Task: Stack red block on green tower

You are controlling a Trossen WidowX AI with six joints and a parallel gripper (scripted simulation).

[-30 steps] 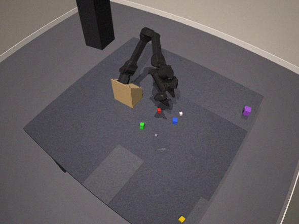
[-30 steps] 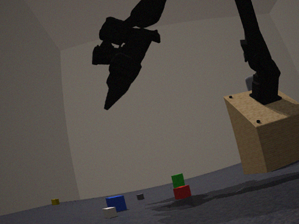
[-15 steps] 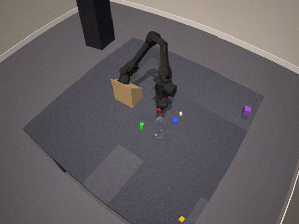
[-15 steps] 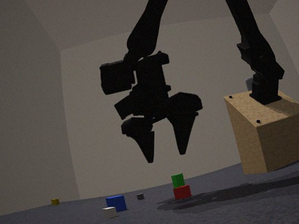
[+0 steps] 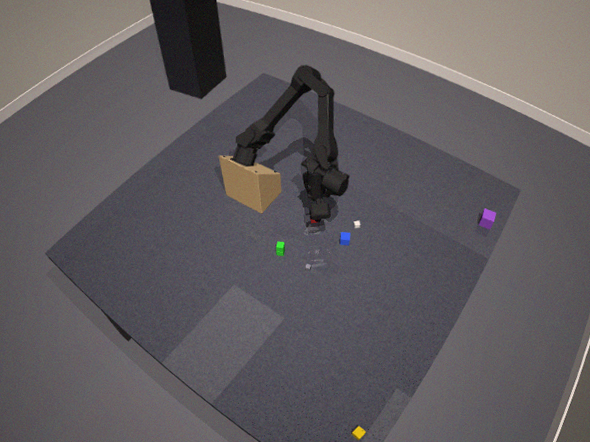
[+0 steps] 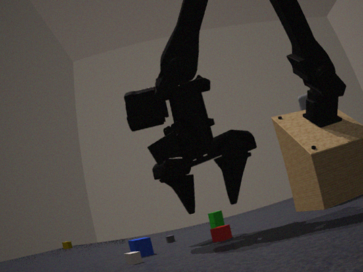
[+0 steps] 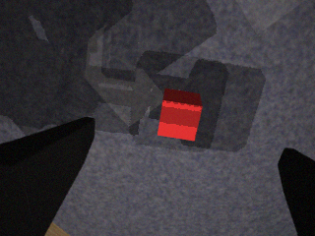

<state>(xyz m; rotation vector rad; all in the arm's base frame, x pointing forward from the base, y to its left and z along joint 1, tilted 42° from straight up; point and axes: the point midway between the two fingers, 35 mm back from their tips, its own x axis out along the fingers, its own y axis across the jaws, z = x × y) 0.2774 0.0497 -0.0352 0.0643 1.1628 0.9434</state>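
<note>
My gripper tip is 1 cm past the red block and 4 cm above it. Also, from my gripper tip: small grey block: 7 cm ahead, 18 cm to the right, 5 cm below; white block: 13 cm ahead, 5 cm to the left, 5 cm below; blue block: 12 cm ahead, 3 cm to the right, 4 cm below.
</note>
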